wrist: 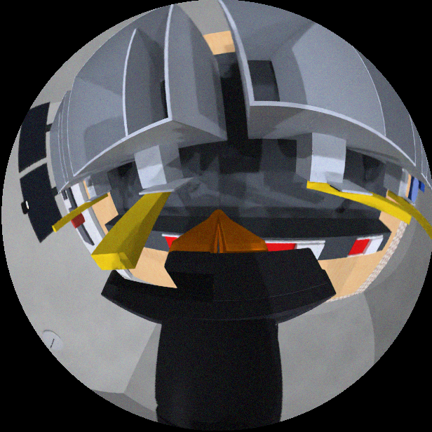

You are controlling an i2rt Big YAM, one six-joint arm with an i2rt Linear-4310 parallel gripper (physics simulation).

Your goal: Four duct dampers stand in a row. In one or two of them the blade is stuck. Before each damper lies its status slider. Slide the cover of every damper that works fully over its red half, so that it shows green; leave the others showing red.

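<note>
My gripper [218, 214] is shut and empty, its orange fingertips in front of the dark base between the two middle dampers. The left-middle damper [195, 85] has a yellow lever [132, 227] that points toward the camera and lower left. The right-middle damper [320, 120] has a yellow lever [370, 197] slanting right. The outer levers [80, 212] [422, 215] show partly at both sides. Behind the fingers, a slider's red half [170, 242] shows in part. Right of them, a slider shows red [281, 246] beside its white cover [311, 249]. The far-right slider shows red [359, 247] beside its white cover [374, 244]. The far-left slider is hidden.
The dark base [340, 227] runs across under the dampers. A white panel with a red knob [78, 220] stands at the left, beside dark panels [34, 137]. A blue object [414, 188] is at the right. Wooden table top [152, 265] and a patterned border [385, 262] show in front.
</note>
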